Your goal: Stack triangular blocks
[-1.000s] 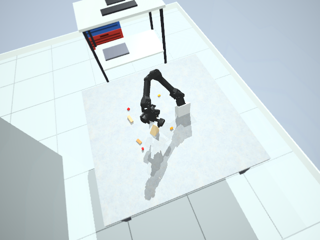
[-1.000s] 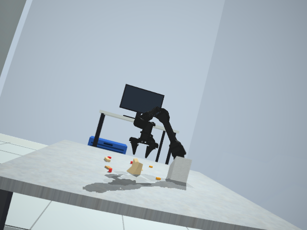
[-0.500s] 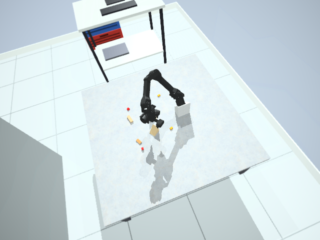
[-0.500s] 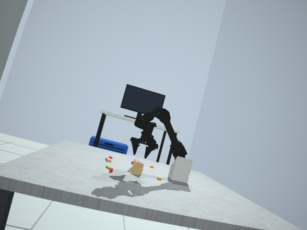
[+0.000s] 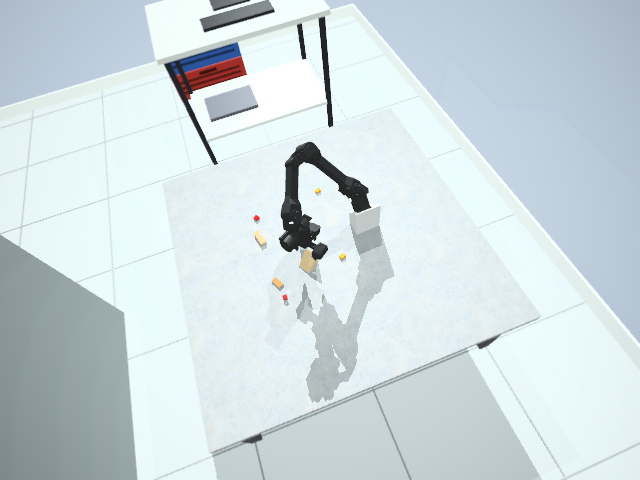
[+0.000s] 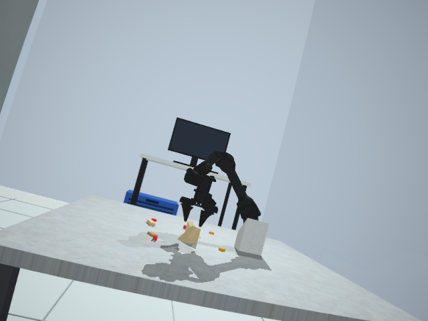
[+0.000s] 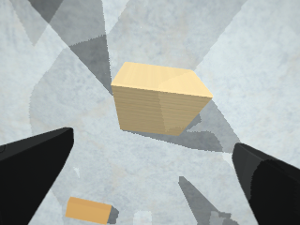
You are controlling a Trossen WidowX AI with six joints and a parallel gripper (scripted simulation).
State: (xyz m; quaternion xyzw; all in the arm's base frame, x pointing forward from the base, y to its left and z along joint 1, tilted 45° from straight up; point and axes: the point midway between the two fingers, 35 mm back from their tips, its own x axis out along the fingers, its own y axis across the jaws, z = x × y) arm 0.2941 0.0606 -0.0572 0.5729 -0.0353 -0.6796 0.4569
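My gripper tip is now 6 cm above the tan wooden triangular block and 1 cm past it.
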